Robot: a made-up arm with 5 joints.
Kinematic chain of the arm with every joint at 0, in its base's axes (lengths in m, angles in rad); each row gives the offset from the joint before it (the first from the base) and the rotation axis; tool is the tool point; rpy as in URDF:
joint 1: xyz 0 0 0.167 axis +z
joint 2: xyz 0 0 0 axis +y
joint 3: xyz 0.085 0 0.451 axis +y
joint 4: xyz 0.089 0 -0.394 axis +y
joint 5: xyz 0.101 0 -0.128 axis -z
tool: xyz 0 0 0 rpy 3.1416 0 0
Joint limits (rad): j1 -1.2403..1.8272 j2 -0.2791..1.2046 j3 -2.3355..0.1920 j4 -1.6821..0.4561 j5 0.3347..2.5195
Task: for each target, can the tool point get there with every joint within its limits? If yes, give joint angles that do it. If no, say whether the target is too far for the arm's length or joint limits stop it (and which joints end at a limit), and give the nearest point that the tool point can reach.
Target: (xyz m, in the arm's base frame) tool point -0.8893 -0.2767 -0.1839
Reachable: no: joint limits stop it (at a limit: joint 2, joint 3, joint 4) | nearest point -0.0689 -0.0214 0.0318 | short by 0.886 m
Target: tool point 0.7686 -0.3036 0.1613
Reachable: yes | joints -0.3762 0.6789 -1.4123 0.2760 1.7439
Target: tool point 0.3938 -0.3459 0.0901
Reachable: yes | joints -0.7207 0.4994 -0.4622 -0.7234 2.1233
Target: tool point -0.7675 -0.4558 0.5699
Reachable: no: joint limits stop it (at a limit: joint 1, joint 2, joint 4) | nearest point 0.0955 -0.2784 0.5429 | short by 0.881 m
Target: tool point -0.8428 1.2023 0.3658
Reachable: no: too far | nearest point -0.2533 0.9660 0.3112 | short by 0.637 m
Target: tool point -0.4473 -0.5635 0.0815
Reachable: no: joint limits stop it (at a limit: joint 1) | nearest point 0.1259 -0.3669 0.0815 | short by 0.606 m
